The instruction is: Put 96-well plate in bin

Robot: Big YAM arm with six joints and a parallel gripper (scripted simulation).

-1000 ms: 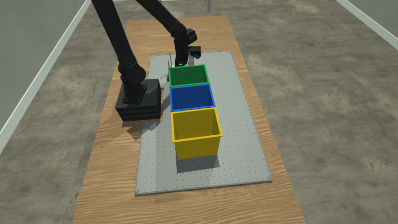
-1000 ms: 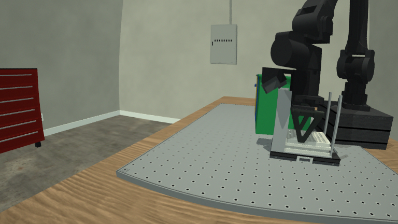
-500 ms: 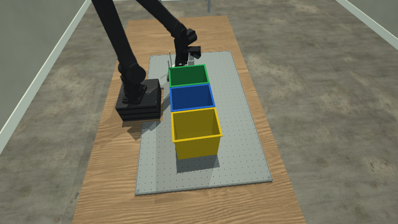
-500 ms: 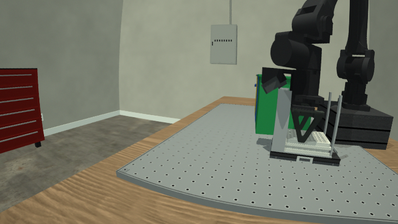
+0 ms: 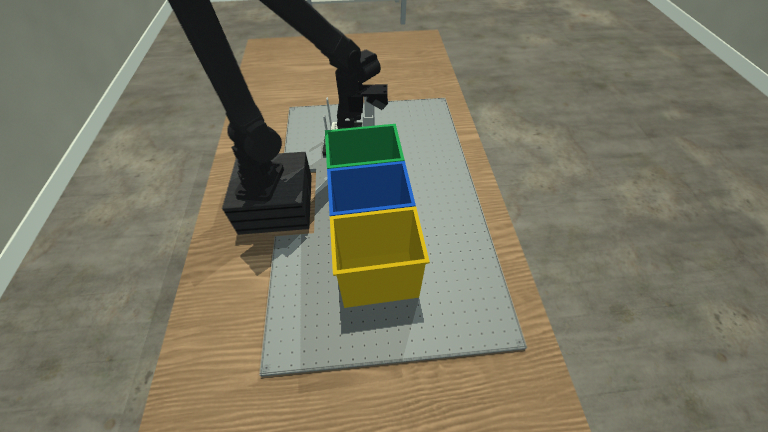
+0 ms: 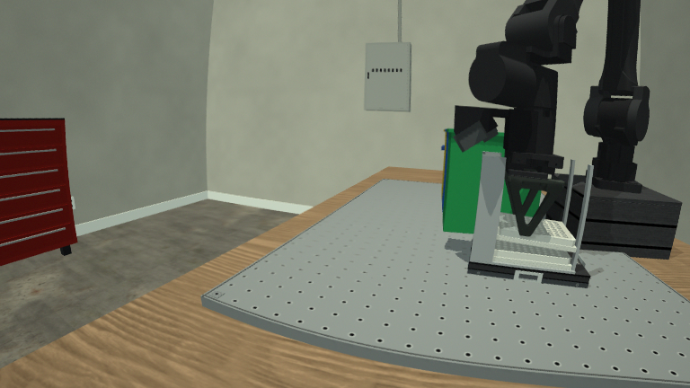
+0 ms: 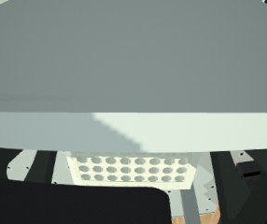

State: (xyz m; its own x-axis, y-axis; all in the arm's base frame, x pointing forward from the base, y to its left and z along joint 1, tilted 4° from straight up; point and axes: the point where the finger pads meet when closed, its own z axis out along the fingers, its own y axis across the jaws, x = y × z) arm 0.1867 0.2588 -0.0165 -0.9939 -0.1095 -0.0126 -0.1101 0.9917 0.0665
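Now: hand 60 mm short of the grey rack panel, 20 mm below it and 10 mm to the right of it. The rest, counted from my hand: green bin: 180 mm to the right, 60 mm ahead, 20 mm above; then grey post: 50 mm to the left, 40 mm ahead, 20 mm above; then blue bin: 310 mm to the right, 100 mm ahead, 20 mm above.
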